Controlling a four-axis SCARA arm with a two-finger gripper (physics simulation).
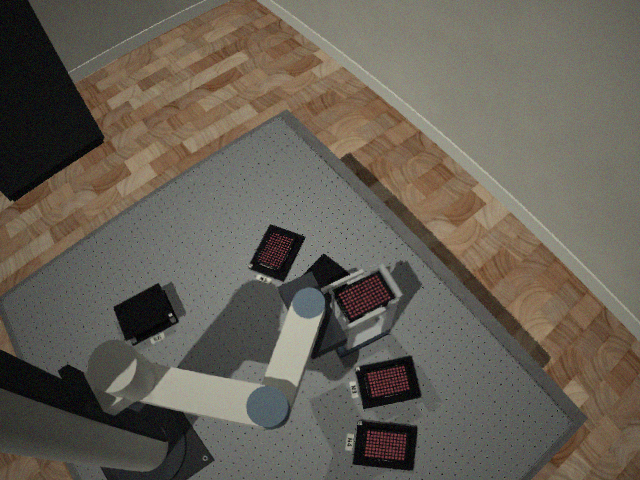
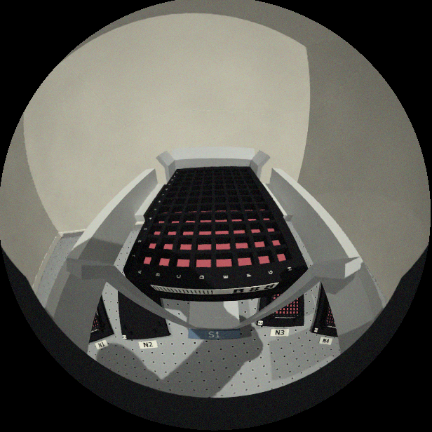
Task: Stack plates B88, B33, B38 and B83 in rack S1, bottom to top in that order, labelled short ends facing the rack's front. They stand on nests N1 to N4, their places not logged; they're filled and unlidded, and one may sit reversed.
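Frame: origin at the arm's base, x ahead, y left, z up, level; millimetres.
Where they show: gripper, fingertip midpoint: (image 1: 373, 290); arm's base, origin of the base link: (image 1: 146, 446).
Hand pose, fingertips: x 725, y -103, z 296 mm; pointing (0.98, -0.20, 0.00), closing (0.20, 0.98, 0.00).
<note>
Each offset is from my fingertips to the centre of the thing. "*": to the spot under its first point. Level surfaces: height alone.
Plate B88 @(dx -23, dy +5, dz -12 mm) (image 1: 364, 296) (image 2: 215, 245), black with pink-filled wells, is level between the fingers of my gripper (image 1: 373, 291) (image 2: 213, 176), which is shut on its long sides. It is between the upper guides of rack S1 @(* dx +44, dy -12, dz +12 mm) (image 1: 391, 281) (image 2: 212, 154); its height above the rack floor is hidden. Its label faces the rack's blue S1 front strip (image 2: 214, 334). Filled plates stand at N1 @(dx -64, dy +362, dz -264 mm) (image 1: 277, 251) (image 2: 96, 322), N3 @(dx -61, dy -165, dz -264 mm) (image 1: 387, 381) (image 2: 287, 305) and N4 @(dx -181, dy -298, dz -264 mm) (image 1: 385, 445) (image 2: 330, 317); I cannot read their codes. Nest N2 @(dx -22, dy +191, dz -272 mm) (image 1: 328, 268) (image 2: 142, 317) shows plain black, without wells.
A plain black block @(dx -510, dy +430, dz -248 mm) (image 1: 145, 312), its tag unclear, stands left on the grey perforated table @(dz -283 mm) (image 1: 206, 217). The arm's forearm (image 1: 295, 343) reaches over the table beside the rack. N3 stands close to the rack. A tall black cabinet (image 1: 41, 103) stands beyond the table.
</note>
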